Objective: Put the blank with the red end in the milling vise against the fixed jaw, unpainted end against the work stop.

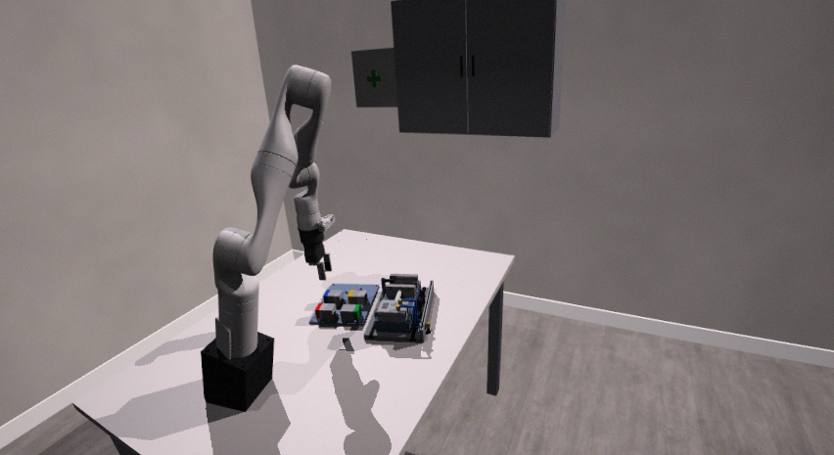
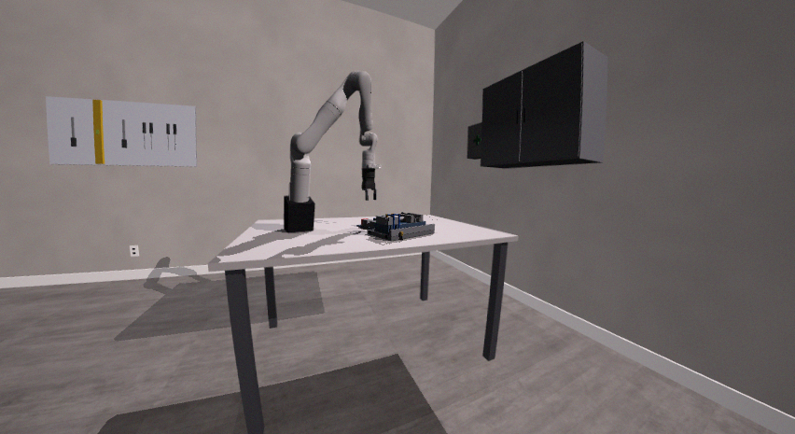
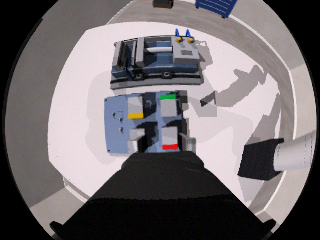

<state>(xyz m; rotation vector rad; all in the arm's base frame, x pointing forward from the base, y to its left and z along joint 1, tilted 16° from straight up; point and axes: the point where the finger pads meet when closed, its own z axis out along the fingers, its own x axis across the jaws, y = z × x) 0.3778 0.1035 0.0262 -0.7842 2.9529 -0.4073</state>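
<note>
My gripper is now 15 cm above the blue blank, 6 cm short of it and 5 cm to the right of it. The rest, counted from my hand: plate (17 cm below, 8 cm ahead, 1 cm to the left); yellow blank (15 cm below, 10 cm ahead, 3 cm to the right); green-ended blank (15 cm below, 7 cm to the right, 2 cm ahead).
</note>
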